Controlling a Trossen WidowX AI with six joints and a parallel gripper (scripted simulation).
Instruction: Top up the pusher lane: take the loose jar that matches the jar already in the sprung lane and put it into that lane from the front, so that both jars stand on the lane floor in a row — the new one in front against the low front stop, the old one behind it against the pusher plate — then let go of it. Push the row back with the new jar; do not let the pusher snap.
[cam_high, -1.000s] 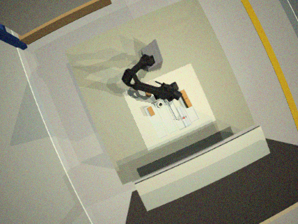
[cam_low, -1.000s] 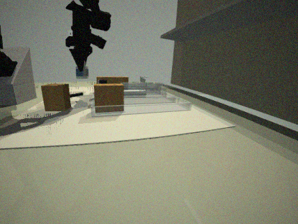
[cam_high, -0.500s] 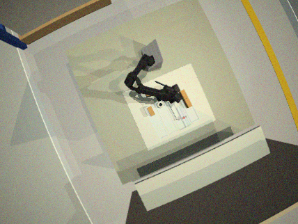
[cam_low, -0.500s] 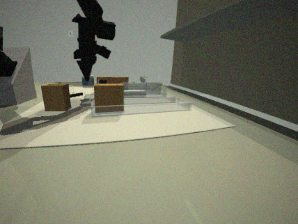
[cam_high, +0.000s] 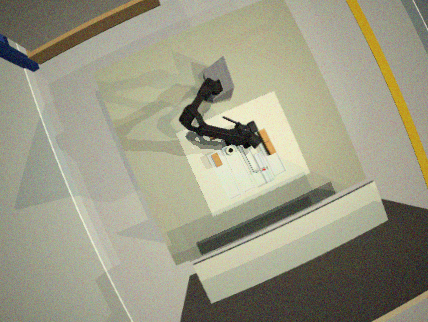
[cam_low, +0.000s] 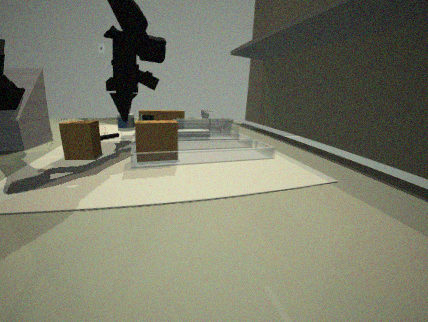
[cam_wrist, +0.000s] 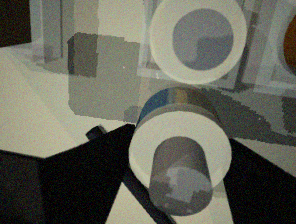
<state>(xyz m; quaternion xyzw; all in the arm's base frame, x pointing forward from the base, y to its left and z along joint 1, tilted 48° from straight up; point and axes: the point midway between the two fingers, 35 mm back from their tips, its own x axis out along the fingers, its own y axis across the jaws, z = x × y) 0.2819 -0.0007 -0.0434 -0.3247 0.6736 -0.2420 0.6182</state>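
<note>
The pusher lane lies 200 mm ahead of my gripper tip, 50 mm to the left of it and 40 mm below it. Round my gripper tip: shelf wall (660 mm ahead, 340 mm above, 50 mm to the left).
</note>
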